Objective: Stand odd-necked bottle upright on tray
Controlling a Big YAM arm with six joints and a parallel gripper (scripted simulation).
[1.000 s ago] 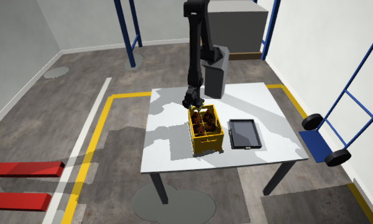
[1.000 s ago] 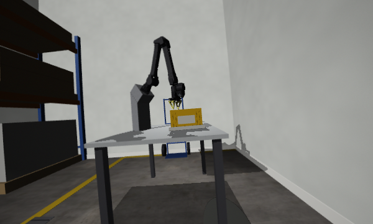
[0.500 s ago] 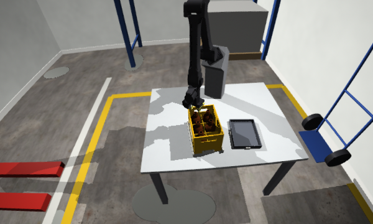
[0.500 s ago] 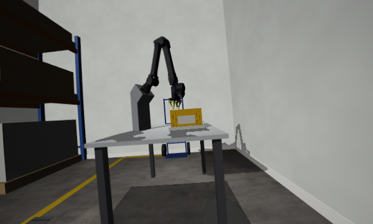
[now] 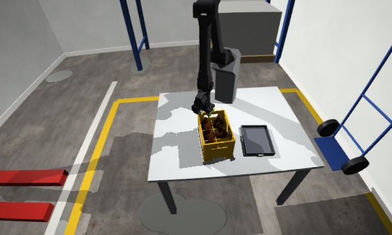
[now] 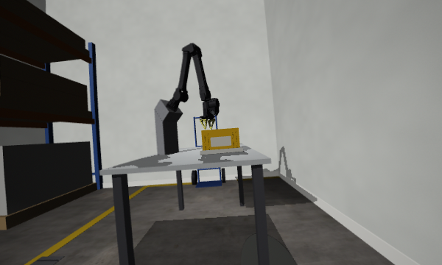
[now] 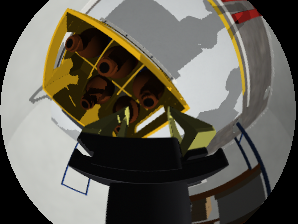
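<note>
Now: the brown bottle 100 mm below my hand, 90 mm to the left of it and 30 mm ahead of it. The rest, counted from my hand: dark tray 280 mm to the left, 220 mm ahead, 180 mm below; crate 110 mm below, 100 mm ahead, 10 mm to the left.
</note>
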